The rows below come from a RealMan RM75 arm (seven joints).
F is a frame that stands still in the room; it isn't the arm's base.
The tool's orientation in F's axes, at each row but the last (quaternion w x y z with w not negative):
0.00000, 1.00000, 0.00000, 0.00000
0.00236, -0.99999, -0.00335, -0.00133
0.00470, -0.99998, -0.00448, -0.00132
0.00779, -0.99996, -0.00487, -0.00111
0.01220, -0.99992, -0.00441, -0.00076
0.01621, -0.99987, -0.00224, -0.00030
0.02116, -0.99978, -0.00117, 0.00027
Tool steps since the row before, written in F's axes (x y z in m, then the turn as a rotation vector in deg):
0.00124, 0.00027, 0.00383, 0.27, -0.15, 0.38
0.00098, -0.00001, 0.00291, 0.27, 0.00, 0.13
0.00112, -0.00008, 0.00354, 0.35, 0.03, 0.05
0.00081, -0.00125, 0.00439, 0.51, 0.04, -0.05
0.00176, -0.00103, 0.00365, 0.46, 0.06, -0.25
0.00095, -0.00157, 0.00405, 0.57, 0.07, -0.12
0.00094, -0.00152, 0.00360, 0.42, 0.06, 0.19
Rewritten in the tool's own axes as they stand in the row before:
0.00124, -0.00027, -0.00383, 0.27, 0.15, -0.38
0.00099, 0.00000, -0.00291, 0.27, 0.00, -0.13
0.00113, 0.00006, -0.00354, 0.35, -0.03, -0.05
0.00081, 0.00119, -0.00441, 0.51, -0.03, 0.05
0.00176, 0.00096, -0.00367, 0.46, -0.05, 0.25
0.00095, 0.00144, -0.00410, 0.57, -0.06, 0.12
0.00093, 0.00137, -0.00366, 0.42, -0.07, -0.19

